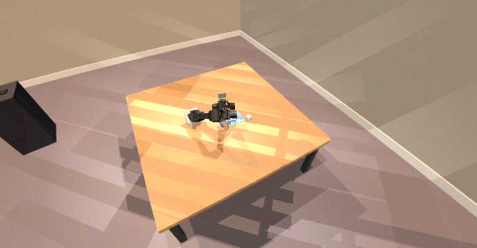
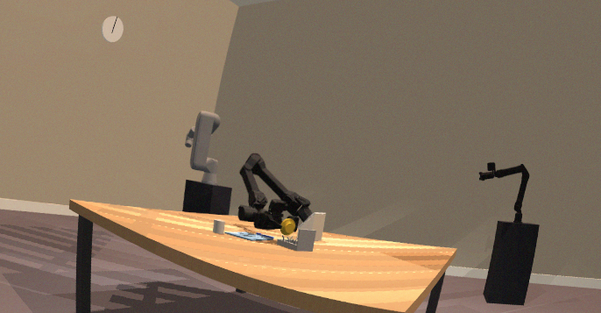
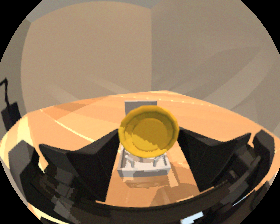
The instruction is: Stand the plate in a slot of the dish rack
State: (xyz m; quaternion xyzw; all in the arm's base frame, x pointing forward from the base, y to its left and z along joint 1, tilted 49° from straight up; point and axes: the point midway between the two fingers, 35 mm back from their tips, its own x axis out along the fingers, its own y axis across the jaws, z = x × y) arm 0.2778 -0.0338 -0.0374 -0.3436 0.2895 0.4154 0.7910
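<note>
The dish rack lies 1 cm ahead of my gripper tip, 4 cm to the left of it and 5 cm below it. From my gripper tip the other things lie so: blue mat (1 cm behind, 17 cm to the right, 7 cm below); then blue spoon (13 cm behind, 16 cm to the right, 7 cm below); then plate (1 cm to the right).
</note>
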